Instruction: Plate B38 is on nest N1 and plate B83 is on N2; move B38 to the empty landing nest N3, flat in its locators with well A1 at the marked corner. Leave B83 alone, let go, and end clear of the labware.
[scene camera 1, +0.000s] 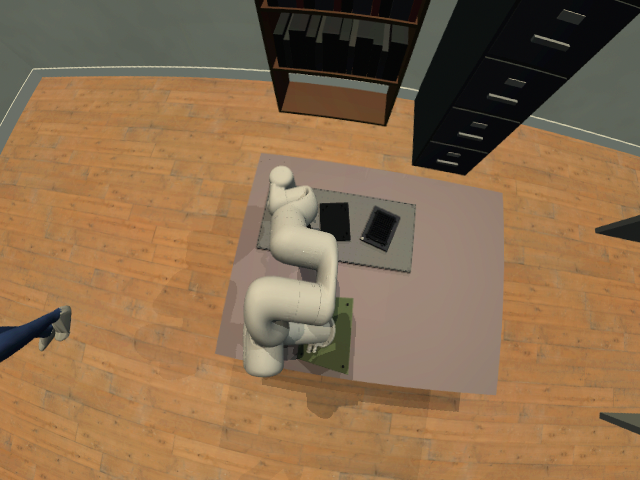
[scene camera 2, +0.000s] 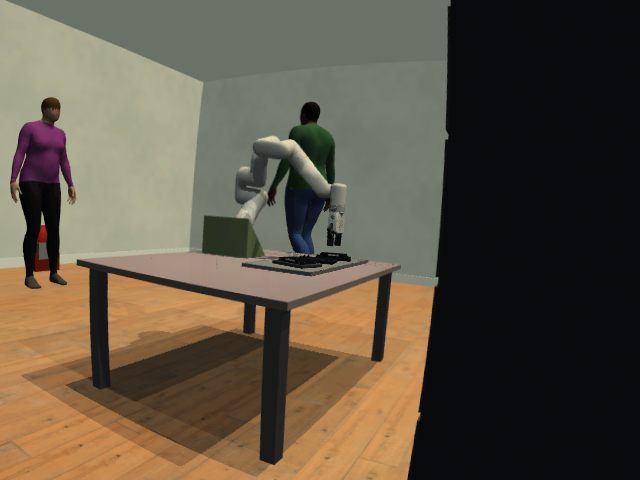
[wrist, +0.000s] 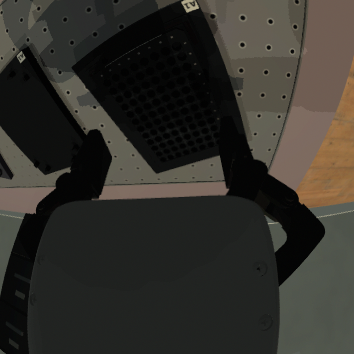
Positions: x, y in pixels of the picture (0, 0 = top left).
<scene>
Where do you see a grey pegboard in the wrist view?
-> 57, 42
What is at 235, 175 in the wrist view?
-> My gripper.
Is my gripper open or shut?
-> Open.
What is my gripper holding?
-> Nothing.
</scene>
